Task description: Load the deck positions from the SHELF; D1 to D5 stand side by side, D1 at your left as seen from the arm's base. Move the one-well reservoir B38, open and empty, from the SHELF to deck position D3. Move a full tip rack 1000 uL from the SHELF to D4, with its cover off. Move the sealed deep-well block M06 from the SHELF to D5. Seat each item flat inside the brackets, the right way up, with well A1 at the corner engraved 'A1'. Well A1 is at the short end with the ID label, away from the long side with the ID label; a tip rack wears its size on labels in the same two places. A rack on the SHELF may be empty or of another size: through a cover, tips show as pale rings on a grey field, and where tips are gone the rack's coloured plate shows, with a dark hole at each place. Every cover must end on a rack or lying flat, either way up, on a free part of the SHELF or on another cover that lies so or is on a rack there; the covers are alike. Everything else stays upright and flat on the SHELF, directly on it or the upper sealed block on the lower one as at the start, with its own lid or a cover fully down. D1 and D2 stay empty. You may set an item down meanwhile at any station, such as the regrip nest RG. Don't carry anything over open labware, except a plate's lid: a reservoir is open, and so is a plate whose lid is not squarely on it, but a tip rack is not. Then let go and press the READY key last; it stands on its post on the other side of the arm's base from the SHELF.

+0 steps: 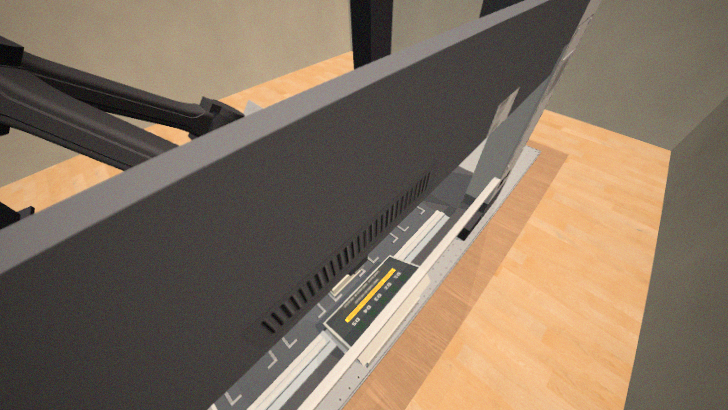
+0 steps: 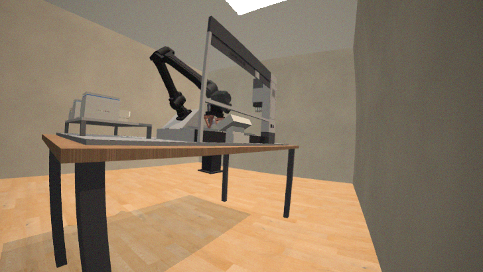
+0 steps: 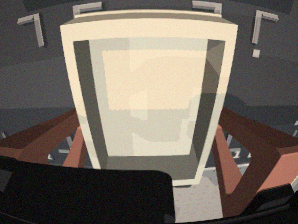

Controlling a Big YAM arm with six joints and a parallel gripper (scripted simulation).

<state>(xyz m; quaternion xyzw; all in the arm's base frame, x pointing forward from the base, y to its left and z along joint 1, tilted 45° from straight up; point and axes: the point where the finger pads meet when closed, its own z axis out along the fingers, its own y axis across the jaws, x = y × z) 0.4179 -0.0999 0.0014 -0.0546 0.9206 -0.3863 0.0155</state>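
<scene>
The cream one-well reservoir is 10 mm below my hand. Round my hand: tall frame post 220 mm ahead, 290 mm to the right, 150 mm above; then regrip nest rg 160 mm behind, 20 mm to the right, 80 mm below; then rg label 160 mm behind, 20 mm to the right, 70 mm below.
</scene>
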